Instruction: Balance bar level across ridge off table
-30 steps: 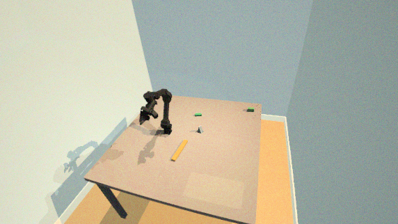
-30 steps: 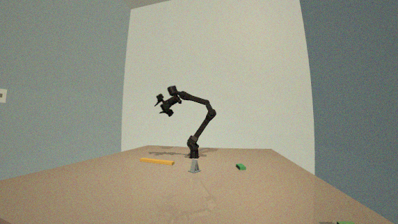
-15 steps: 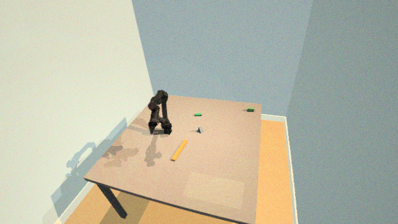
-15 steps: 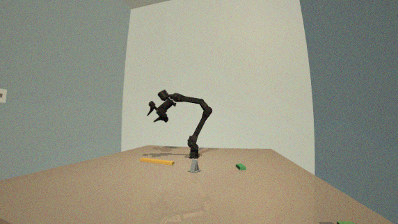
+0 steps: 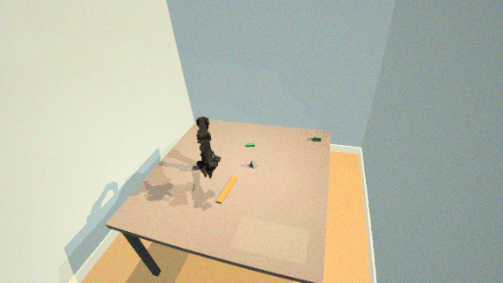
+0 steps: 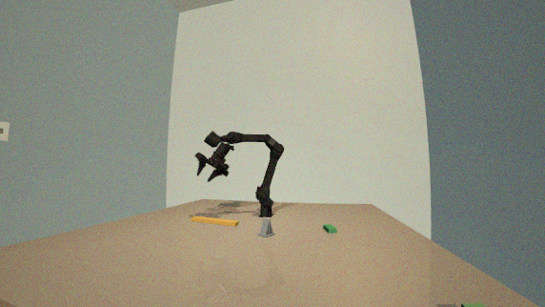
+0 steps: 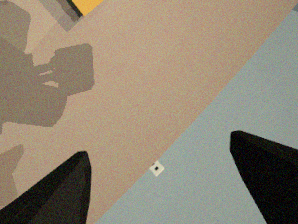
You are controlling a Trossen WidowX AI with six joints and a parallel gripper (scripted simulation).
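The bar lies 19 cm below my gripper tip, 10 cm to the left of it and 6 cm ahead of it. Round my gripper tip: green block: 79 cm to the left, 60 cm ahead, 18 cm below.
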